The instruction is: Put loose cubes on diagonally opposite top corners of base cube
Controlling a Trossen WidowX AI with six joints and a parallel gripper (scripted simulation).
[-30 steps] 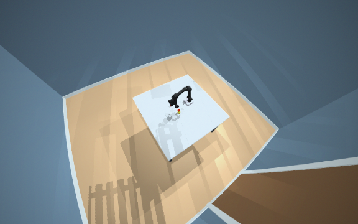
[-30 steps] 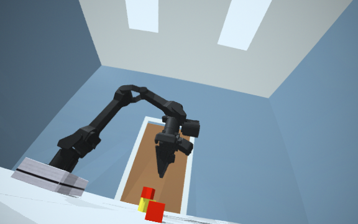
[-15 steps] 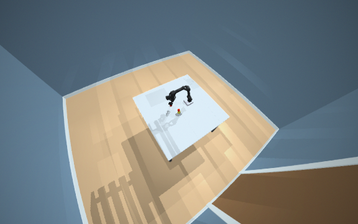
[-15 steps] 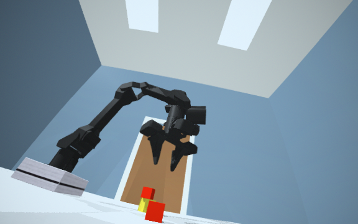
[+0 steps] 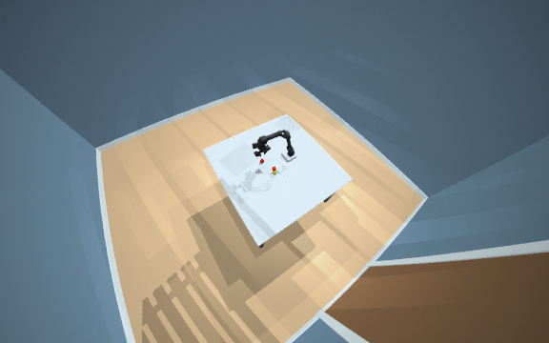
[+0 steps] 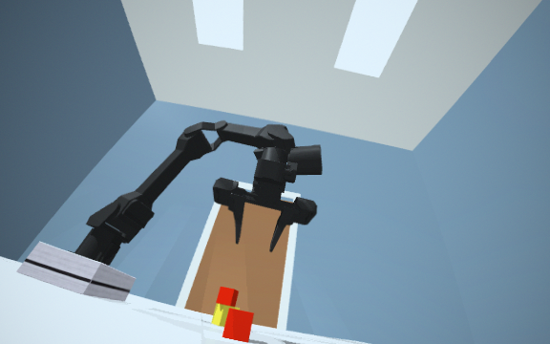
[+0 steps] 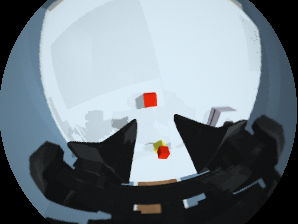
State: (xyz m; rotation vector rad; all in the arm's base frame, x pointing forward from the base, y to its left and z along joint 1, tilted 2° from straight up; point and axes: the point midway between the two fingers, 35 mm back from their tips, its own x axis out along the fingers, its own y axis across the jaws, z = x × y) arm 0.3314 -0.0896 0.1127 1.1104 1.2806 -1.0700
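My gripper tip is 20 cm to the right of the yellow base cube, 10 cm above it and 5 cm past it.
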